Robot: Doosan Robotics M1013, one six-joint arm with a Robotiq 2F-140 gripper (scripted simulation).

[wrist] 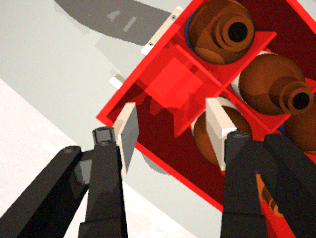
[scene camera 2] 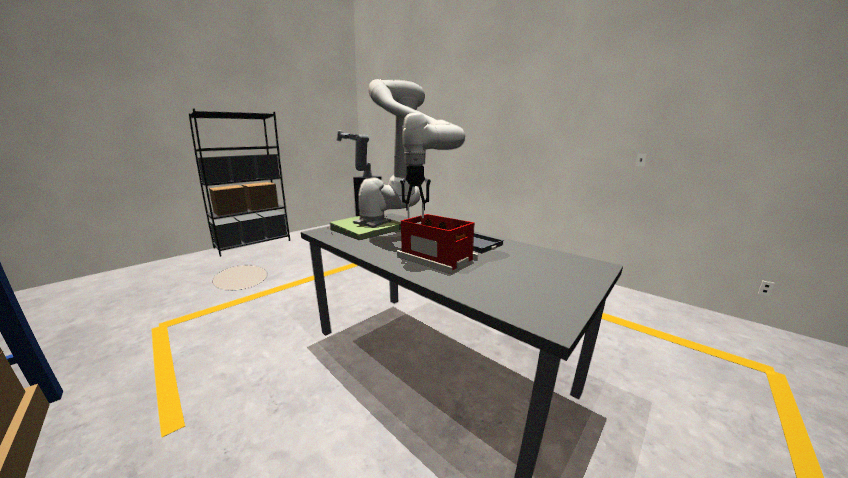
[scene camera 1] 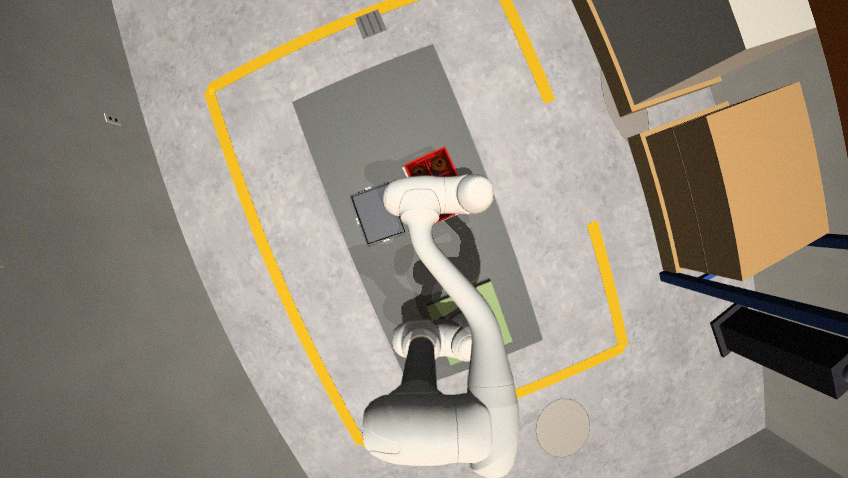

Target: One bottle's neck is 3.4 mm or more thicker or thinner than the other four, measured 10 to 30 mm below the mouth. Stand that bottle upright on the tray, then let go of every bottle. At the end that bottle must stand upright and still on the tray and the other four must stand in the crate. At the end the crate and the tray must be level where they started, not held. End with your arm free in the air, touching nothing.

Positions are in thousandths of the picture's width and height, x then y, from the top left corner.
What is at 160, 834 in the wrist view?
My gripper.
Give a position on a dark grey tray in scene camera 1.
At 445, 470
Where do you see a red crate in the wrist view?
At 540, 384
